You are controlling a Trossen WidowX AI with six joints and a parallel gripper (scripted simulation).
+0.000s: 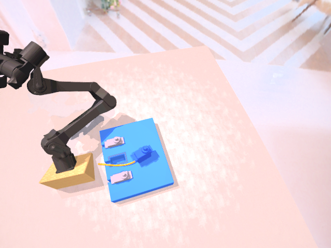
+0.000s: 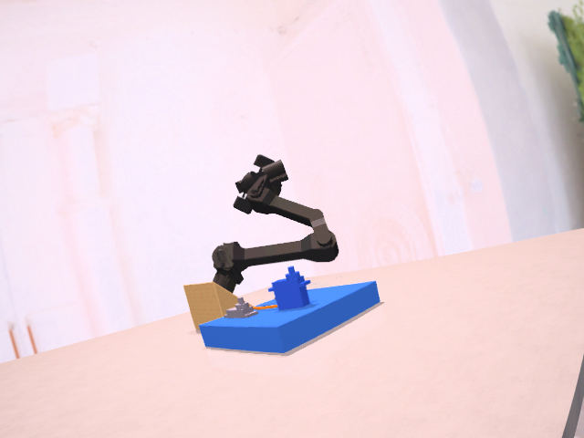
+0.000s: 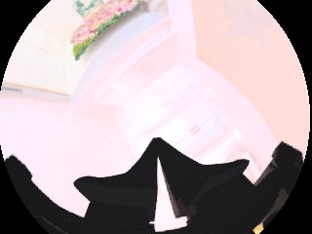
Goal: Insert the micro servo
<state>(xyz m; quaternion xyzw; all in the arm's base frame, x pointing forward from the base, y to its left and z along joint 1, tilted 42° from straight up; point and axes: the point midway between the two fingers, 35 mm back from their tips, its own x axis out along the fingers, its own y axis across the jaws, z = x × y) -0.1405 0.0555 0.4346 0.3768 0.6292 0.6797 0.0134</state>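
Right now my gripper tip is 45 cm short of the blue deck, 36 cm to the left of it and 35 cm above it.
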